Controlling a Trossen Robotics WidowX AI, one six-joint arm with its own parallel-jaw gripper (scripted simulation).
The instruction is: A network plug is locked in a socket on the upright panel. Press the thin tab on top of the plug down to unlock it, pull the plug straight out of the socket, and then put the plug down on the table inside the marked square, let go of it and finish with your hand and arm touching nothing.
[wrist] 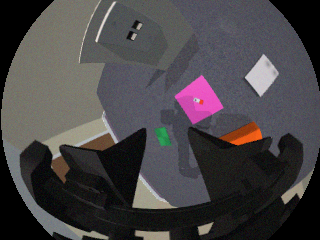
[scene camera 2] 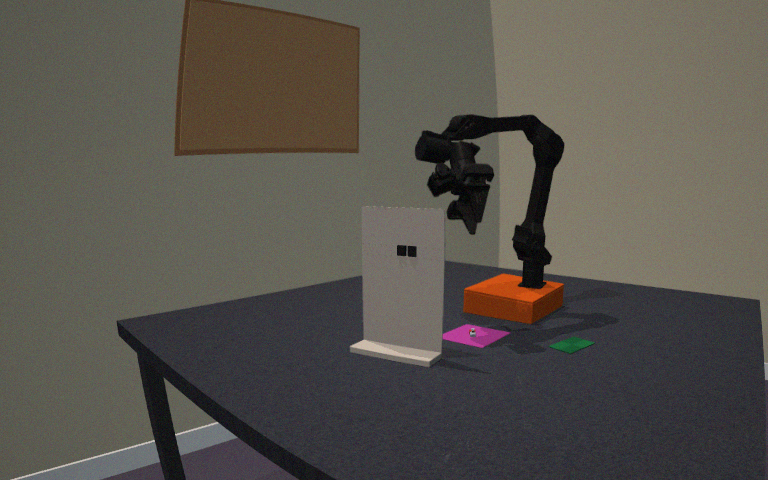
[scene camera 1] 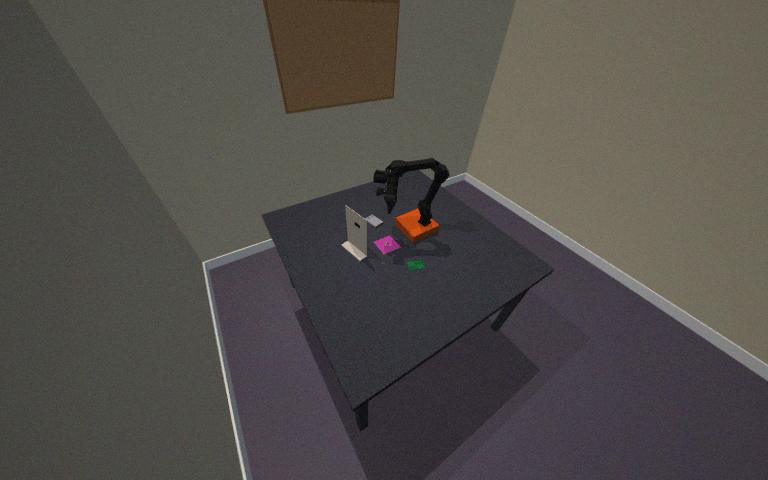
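There's the gripper (scene camera 2: 475, 228) (wrist: 167, 131), which you can see from the scene and from the wrist. A magenta square (scene camera 2: 484, 336) (wrist: 200, 89) is visible from those cameras too, and there's also an upright white panel (scene camera 1: 356, 245).
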